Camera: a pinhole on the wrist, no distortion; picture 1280 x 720 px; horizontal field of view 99.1 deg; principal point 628.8 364.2 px. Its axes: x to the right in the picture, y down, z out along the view. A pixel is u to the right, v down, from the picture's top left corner.
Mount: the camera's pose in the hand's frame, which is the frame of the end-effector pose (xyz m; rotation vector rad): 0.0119 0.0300 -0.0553 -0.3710 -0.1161 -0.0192
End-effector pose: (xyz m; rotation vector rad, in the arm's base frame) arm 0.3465 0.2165 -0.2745 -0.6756 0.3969 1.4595
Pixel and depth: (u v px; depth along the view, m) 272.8 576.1 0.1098
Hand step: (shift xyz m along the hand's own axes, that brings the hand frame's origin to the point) -0.0696 0.1094 0.0226
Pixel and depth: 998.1 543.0 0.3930
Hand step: 0.2381 0.2933 0.2930
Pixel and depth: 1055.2 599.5 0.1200
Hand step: 0.0939 0.1220 0.0480
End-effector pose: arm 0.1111 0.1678 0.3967 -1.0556 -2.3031 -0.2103
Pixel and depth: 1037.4 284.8 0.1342
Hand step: 0.0962 0.0607 0.0877
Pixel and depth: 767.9 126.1 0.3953
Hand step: 0.0617 0.0129 0.3845
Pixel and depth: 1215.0 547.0 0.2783
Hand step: 0.2820 0.2186 0.2035
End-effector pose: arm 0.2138 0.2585 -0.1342 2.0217 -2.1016 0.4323
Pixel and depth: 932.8 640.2 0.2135
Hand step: 0.1109 0.2084 0.1172
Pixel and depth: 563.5 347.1 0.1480
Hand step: -0.0221 0.0793 0.0813
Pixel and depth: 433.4 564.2 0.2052
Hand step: -0.0806 0.1743 0.0989
